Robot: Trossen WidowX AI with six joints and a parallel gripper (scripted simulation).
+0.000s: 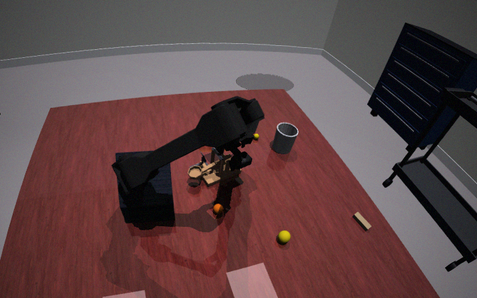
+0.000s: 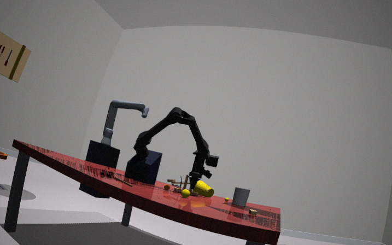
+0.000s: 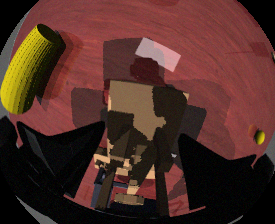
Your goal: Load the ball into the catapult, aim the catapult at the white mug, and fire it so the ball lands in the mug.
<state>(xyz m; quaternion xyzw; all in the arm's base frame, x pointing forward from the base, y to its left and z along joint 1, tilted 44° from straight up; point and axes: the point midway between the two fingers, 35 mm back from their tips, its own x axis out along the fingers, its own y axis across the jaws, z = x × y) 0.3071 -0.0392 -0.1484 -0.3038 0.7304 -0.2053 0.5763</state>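
The orange ball lies 9 cm behind my gripper tip, 16 cm to the right of it and 2 cm below it. Round my gripper tip: white mug: 28 cm ahead, 6 cm to the left; wooden catapult: 7 cm behind, 2 cm above; small yellow ball: 19 cm ahead, 14 cm to the left, 2 cm below.
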